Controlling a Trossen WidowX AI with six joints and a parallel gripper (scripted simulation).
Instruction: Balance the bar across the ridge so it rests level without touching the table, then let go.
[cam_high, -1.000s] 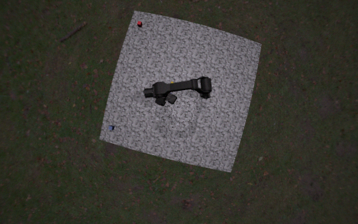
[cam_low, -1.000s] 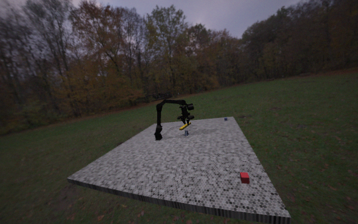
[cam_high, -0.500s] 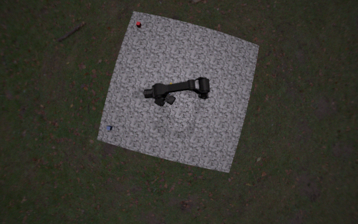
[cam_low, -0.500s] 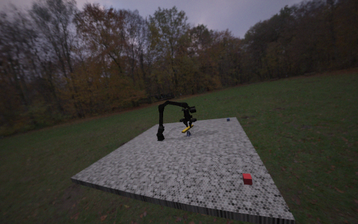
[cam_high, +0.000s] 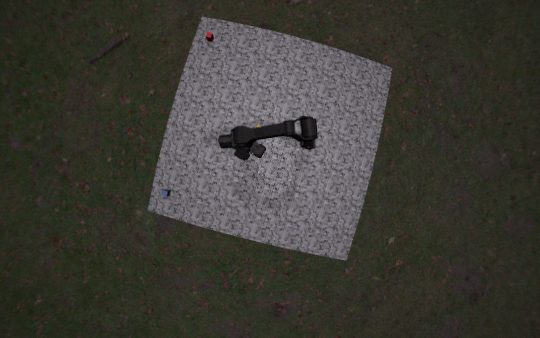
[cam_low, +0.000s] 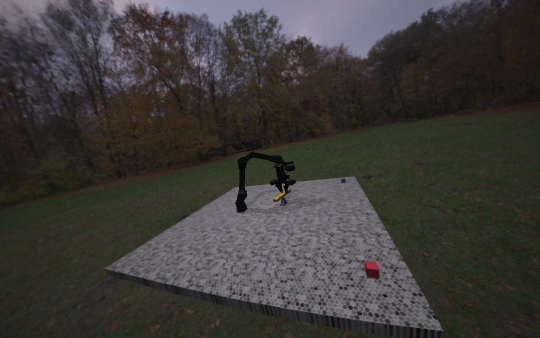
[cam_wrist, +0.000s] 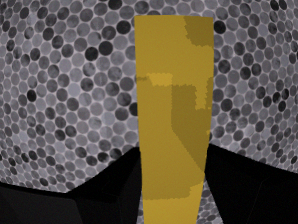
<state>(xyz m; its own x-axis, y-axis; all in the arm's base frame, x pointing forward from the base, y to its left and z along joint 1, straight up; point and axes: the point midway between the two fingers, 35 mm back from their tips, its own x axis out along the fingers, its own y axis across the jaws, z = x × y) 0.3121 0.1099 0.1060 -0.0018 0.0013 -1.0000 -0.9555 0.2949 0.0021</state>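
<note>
My gripper tip is now 30 mm to the left of the yellow bar and 10 mm past it. The rest, counted from my gripper tip: red cube: 610 mm to the right, 430 mm ahead, 60 mm below; then blue cube: 430 mm ahead, 390 mm to the left, 60 mm below.
</note>
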